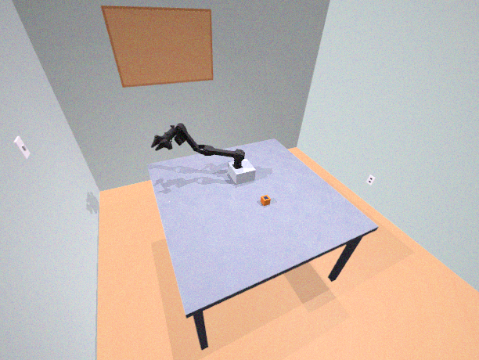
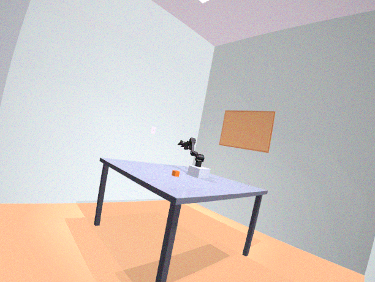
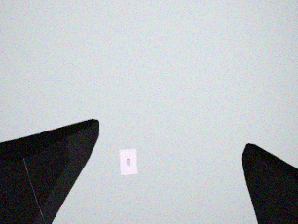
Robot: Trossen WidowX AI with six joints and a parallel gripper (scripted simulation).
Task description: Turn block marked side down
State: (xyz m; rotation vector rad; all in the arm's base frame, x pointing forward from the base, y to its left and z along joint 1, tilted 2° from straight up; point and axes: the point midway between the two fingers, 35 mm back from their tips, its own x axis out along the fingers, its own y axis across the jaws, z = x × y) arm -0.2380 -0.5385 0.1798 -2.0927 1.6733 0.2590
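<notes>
The block lies 600 mm to the left of my gripper tip, 590 mm ahead of it and 250 mm below it.
</notes>
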